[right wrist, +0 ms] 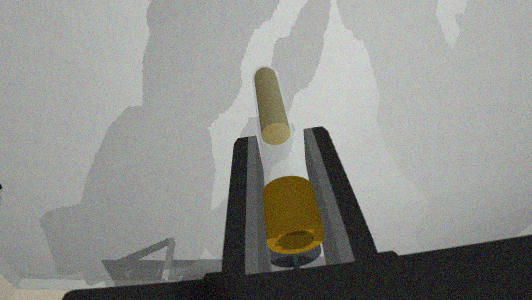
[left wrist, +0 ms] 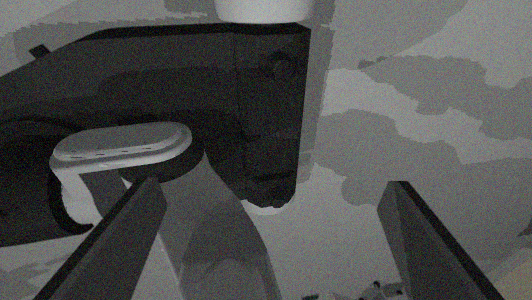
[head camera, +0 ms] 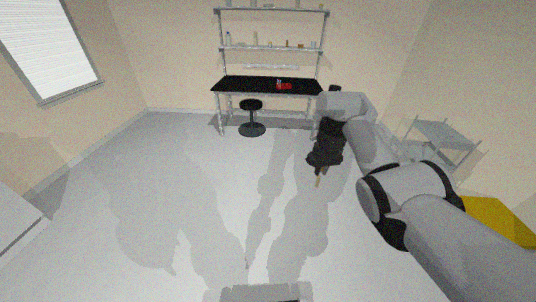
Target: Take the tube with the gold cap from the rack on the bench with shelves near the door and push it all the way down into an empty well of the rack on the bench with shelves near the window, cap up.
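Places are measured from the robot's base along level axes (x up, y back, z right), in metres.
Pixels of known places: left gripper, fingertip midpoint: (left wrist: 270, 193); right gripper, fingertip midpoint: (right wrist: 282, 149) (head camera: 319, 173).
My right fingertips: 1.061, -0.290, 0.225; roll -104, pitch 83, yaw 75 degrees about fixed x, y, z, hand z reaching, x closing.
For each thing: its top centre in the pictures, then the offset to it from my right fingertips, as dx, dy, dz. Level surfaces: height alone.
- tube with the gold cap, top centre: (right wrist: 294, 237) +0.039, -0.003, +0.001
- red rack at its top centre: (head camera: 284, 84) -0.241, -1.906, +0.171
- black-topped bench with shelves, surface height: dx -0.298
- yellow object at its top centre: (head camera: 497, 218) -0.610, -0.026, +1.563
My right gripper (head camera: 320, 172) (right wrist: 282, 149) is shut on the tube with the gold cap (right wrist: 292, 215), held over the floor. In the right wrist view the gold cap is at the palm end of the fingers and the tube's yellowish lower part reaches out past the fingertips. My left gripper (left wrist: 270, 193) is open, with floor and parts of the robot's body showing between and behind its fingers. In the head view a red rack (head camera: 284, 86) stands on the black-topped bench with shelves (head camera: 245, 85) at the far wall, with something small and pale at its left. Its wells are too small to tell.
A black stool (head camera: 251, 129) stands in front of the bench. A window (head camera: 50, 50) is at the upper left, and a white cabinet (head camera: 17, 220) at the lower left. A grey cart (head camera: 467, 172) and a yellow object (head camera: 495, 217) are at the right, beyond the right arm.
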